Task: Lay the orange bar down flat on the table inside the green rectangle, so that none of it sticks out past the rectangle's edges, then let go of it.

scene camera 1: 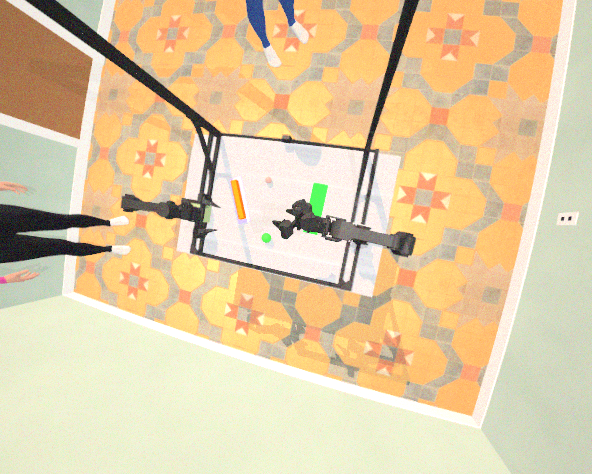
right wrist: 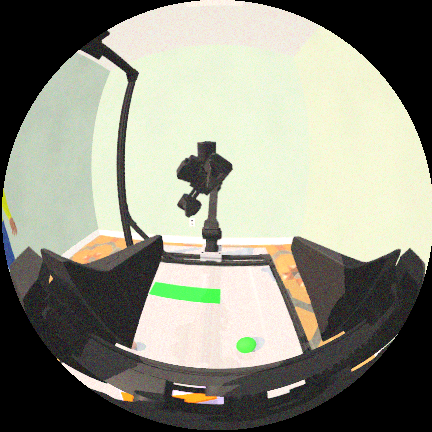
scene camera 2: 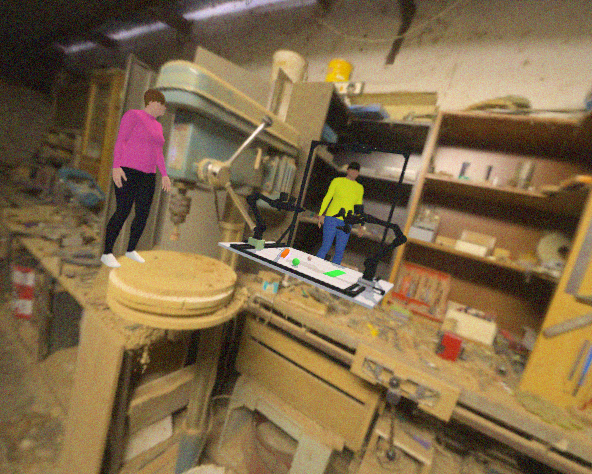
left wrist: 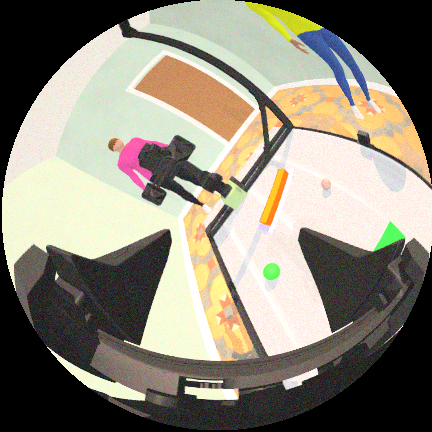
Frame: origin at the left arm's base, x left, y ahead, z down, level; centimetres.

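Where they show: left gripper, fingertip midpoint: [scene camera 1: 279, 215] [right wrist: 196, 202] [scene camera 2: 333, 222] [left wrist: 237, 235]; right gripper, fingertip midpoint: [scene camera 1: 218, 219] [right wrist: 229, 243] [scene camera 2: 303, 209] [left wrist: 163, 178]; left arm's base, origin of the base link: [right wrist: 211, 248] [scene camera 2: 367, 279]; right arm's base, origin of the base link: [scene camera 2: 257, 238] [left wrist: 226, 190].
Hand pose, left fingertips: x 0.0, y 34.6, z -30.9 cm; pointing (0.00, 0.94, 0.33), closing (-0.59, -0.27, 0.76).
Each offset is from my left fingertips to the centre of the thing. "pt": to the spot under its first point.
The orange bar {dx -4.1, dy +36.6, dz +35.5 cm} [scene camera 1: 238, 199] [scene camera 2: 285, 253] [left wrist: 274, 196] lies on a pale lilac patch at the left part of the white table, outside the green rectangle. The green rectangle {pt dx -14.6, dy -8.7, dz +37.1 cm} [scene camera 1: 318, 197] [scene camera 2: 334, 273] [right wrist: 185, 293] lies flat at the right part of the table and is partly hidden by the left arm in scene camera 1. My left gripper [scene camera 1: 280, 216] [left wrist: 237, 235] is open and empty, tilted, above the table between bar and rectangle. My right gripper [scene camera 1: 217, 218] is open and empty, above the table's left end, left of the bar in scene camera 1.
A green ball {dx +13.7, dy +14.7, dz +34.5 cm} [scene camera 1: 266, 238] [scene camera 2: 296, 261] [left wrist: 271, 271] [right wrist: 246, 345] lies near the table's lower side in scene camera 1. A small pink ball {dx -18.4, dy +21.0, dz +35.4 cm} [scene camera 1: 268, 180] [scene camera 2: 309, 258] [left wrist: 326, 184] lies right of the bar's upper end there. A black frame surrounds the work area. Two people stand beyond the table.
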